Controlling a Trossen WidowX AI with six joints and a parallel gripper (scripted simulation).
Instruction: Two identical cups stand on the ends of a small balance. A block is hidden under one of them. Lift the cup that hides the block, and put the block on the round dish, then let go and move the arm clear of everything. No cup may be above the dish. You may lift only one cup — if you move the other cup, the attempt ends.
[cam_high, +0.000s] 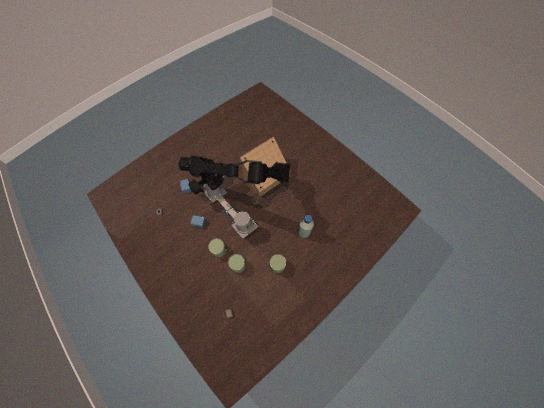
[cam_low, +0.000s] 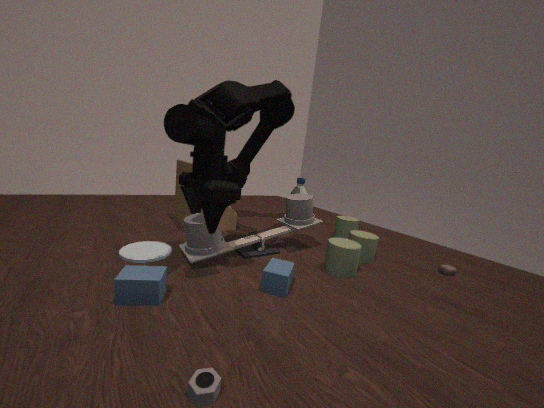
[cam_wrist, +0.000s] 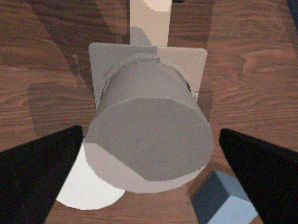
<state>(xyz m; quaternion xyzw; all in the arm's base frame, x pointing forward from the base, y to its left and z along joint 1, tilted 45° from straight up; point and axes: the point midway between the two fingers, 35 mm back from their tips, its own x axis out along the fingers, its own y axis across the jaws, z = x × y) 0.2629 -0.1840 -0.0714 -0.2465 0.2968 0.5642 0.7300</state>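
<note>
The grey block lies 1 cm to the left of my gripper tip and 3 cm below it. From my gripper tip the other things lie so: round dish: 8 cm behind, 8 cm to the right, 7 cm below; then grey nut: 26 cm ahead, 14 cm to the right, 6 cm below; then grey cup: 1 cm behind, 2 cm to the right, 1 cm below.
</note>
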